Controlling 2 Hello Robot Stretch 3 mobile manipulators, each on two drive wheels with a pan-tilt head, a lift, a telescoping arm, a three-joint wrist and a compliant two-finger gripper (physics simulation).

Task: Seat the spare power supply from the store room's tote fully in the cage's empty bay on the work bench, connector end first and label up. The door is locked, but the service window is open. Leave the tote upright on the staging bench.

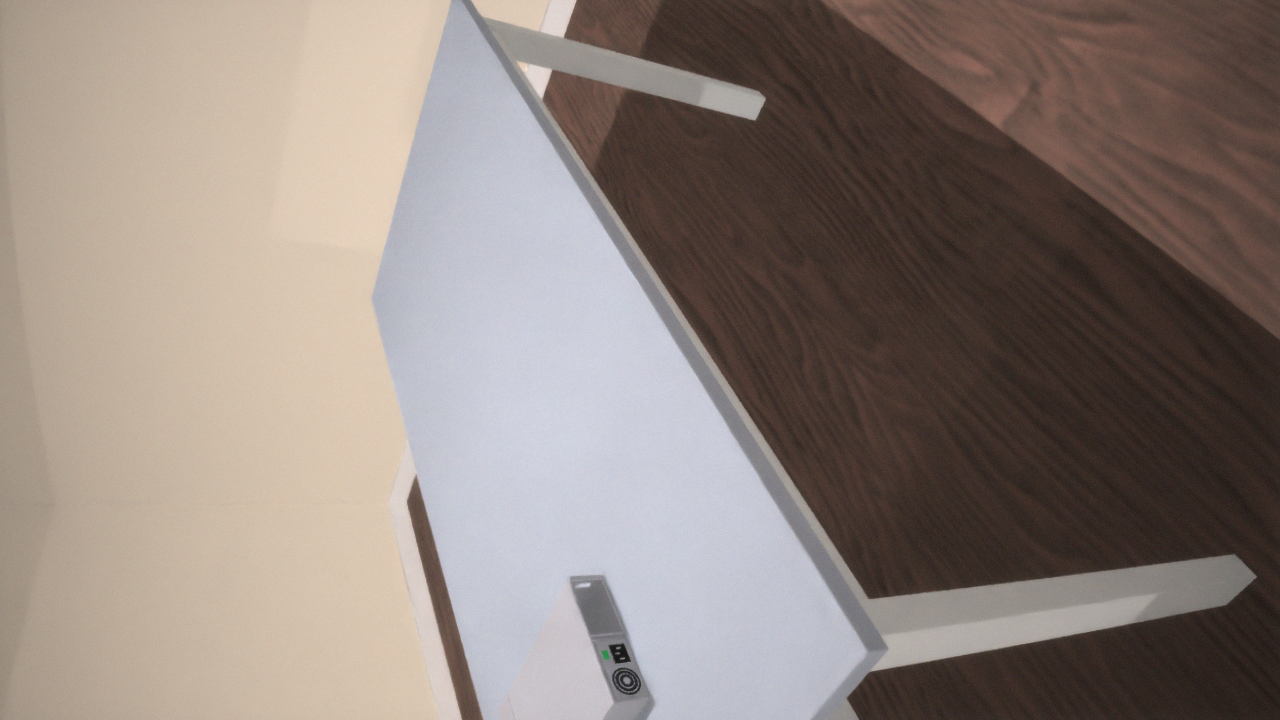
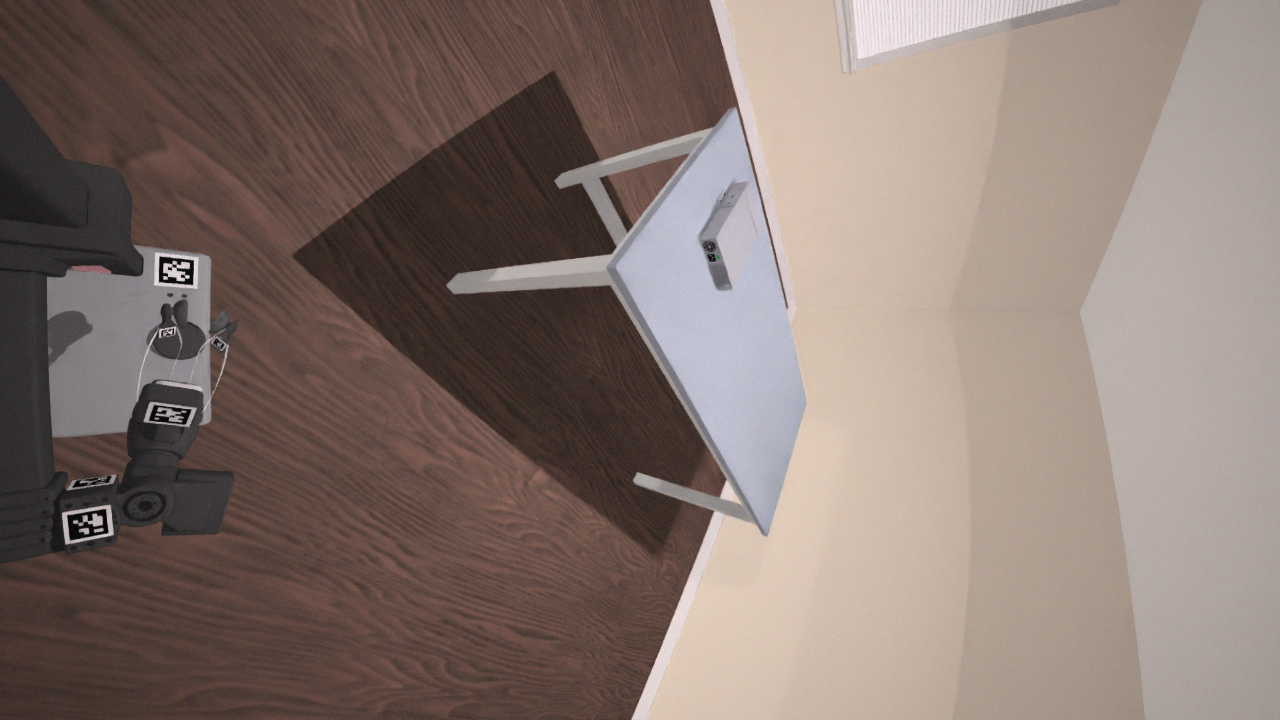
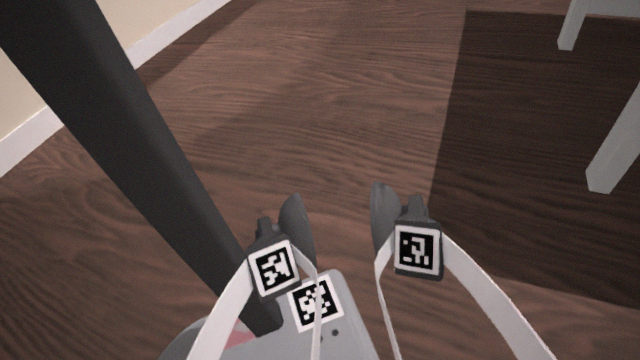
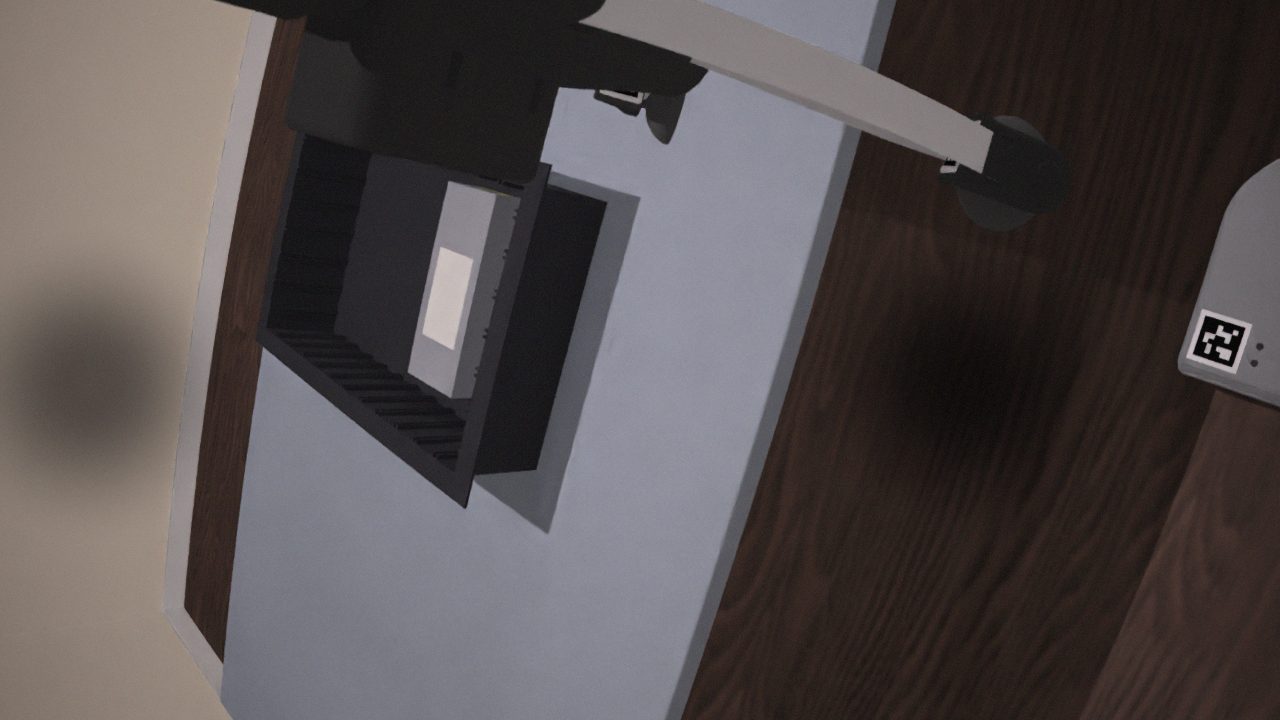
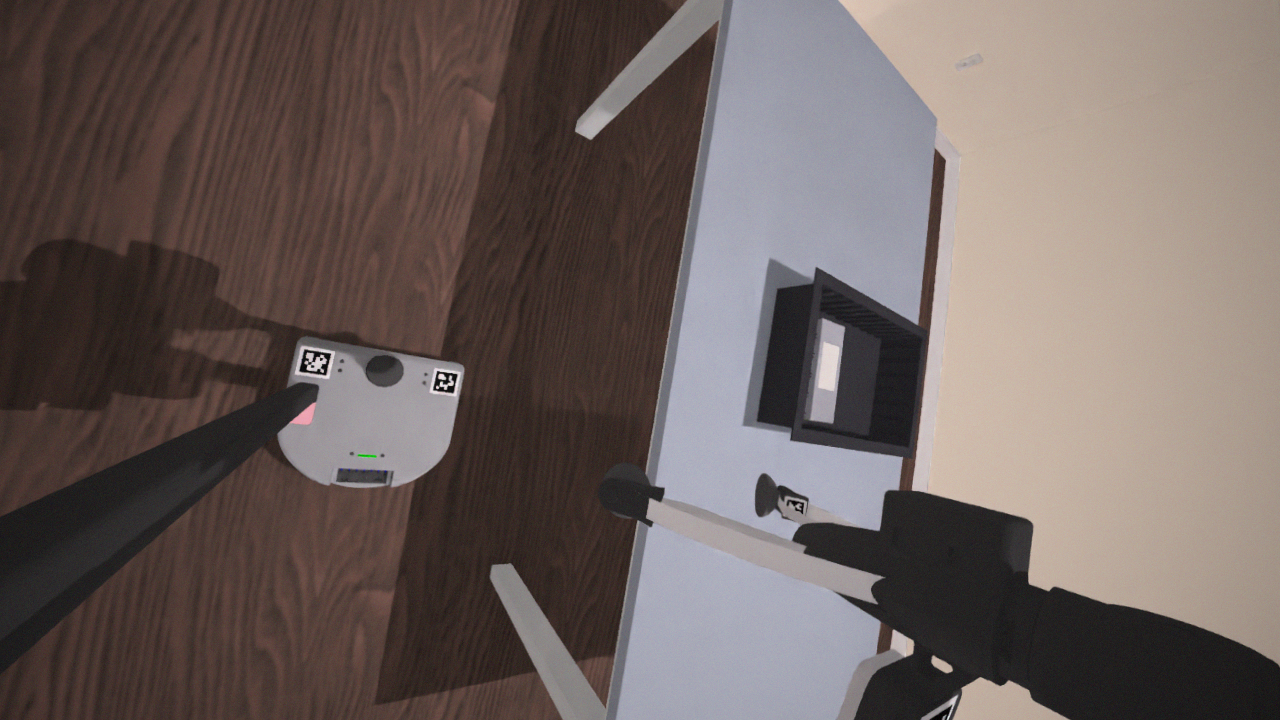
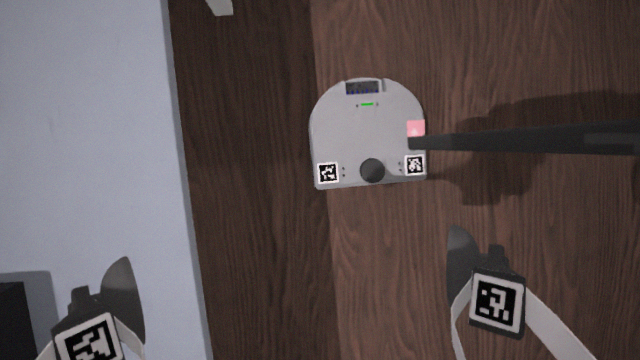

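Observation:
The spare power supply (image 4: 465, 214) (image 5: 820, 407) lies pale label up in the black tote (image 4: 559, 331) (image 5: 784, 358) (image 6: 15, 320), against its near wall. The tote stands upright on the blue-grey staging bench (image 4: 402, 573) (image 5: 787, 179) (image 6: 85, 150). My r2 gripper (image 6: 290, 250) (image 5: 694, 492) is wide open and empty, above the bench's front edge and beside the tote. The cage (image 1: 559, 653) (image 2: 741, 237) stands on the work bench (image 1: 537, 358) (image 2: 725, 349); its face shows a fan, a socket and a grey recess. My r1 gripper (image 3: 340, 200) is open and empty, low over its own base.
r1's base (image 2: 98, 358) stands back from the work bench, whose white leg (image 2: 528, 275) reaches towards it. r2's base (image 5: 375, 411) (image 6: 367, 135) stands in front of the staging bench. A wall runs behind each bench. The service window and door cannot be made out clearly.

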